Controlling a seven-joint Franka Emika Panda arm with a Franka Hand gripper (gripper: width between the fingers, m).
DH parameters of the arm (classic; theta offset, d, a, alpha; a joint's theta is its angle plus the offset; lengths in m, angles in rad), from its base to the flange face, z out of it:
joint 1: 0 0.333 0 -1.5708
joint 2: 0 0 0 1.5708
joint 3: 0 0.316 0.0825 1.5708
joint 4: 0 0 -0.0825 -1.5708
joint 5: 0 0.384 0 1.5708
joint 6: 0 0 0.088 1.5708
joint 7: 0 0.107 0 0
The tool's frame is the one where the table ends.
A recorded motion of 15 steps. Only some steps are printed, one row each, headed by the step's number.
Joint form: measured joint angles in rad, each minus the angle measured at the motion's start. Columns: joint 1, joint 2, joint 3, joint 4, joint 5, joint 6, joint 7.
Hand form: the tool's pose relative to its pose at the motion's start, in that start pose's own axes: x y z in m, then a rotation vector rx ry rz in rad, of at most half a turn. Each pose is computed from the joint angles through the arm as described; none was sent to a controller.
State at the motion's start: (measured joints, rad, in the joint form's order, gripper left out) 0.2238 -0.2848 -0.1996 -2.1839 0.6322 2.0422 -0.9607
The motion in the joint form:
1: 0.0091 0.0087 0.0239 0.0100 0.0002 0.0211 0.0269
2: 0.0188 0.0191 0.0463 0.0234 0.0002 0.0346 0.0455
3: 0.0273 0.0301 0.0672 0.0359 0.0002 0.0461 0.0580
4: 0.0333 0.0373 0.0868 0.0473 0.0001 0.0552 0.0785
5: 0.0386 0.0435 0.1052 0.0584 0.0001 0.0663 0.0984
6: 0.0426 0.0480 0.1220 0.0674 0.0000 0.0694 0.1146
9: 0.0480 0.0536 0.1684 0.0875 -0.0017 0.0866 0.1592
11: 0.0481 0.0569 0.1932 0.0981 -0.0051 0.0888 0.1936
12: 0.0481 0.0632 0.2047 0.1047 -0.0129 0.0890 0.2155
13: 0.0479 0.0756 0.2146 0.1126 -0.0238 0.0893 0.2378
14: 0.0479 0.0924 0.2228 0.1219 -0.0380 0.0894 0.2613
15: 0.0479 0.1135 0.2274 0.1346 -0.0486 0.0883 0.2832
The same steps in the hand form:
1: 0.0114 -0.0087 0.0073 -0.0078 -0.0009 -0.0013
2: 0.0228 -0.0179 0.0146 -0.0100 -0.0042 -0.0113
3: 0.0329 -0.0265 0.0221 -0.0106 -0.0082 -0.0244
4: 0.0418 -0.0351 0.0275 -0.0112 -0.0097 -0.0278
5: 0.0503 -0.0433 0.0318 -0.0139 -0.0082 -0.0305
6: 0.0570 -0.0514 0.0361 -0.0111 -0.0110 -0.0343
9: 0.0732 -0.0732 0.0442 -0.0126 -0.0093 -0.0421
11: 0.0804 -0.0844 0.0486 -0.0108 -0.0139 -0.0345
12: 0.0836 -0.0884 0.0524 -0.0124 -0.0225 -0.0267
13: 0.0862 -0.0899 0.0582 -0.0152 -0.0358 -0.0164
14: 0.0886 -0.0897 0.0652 -0.0195 -0.0527 -0.0038
15: 0.0912 -0.0871 0.0723 -0.0218 -0.0676 0.0126

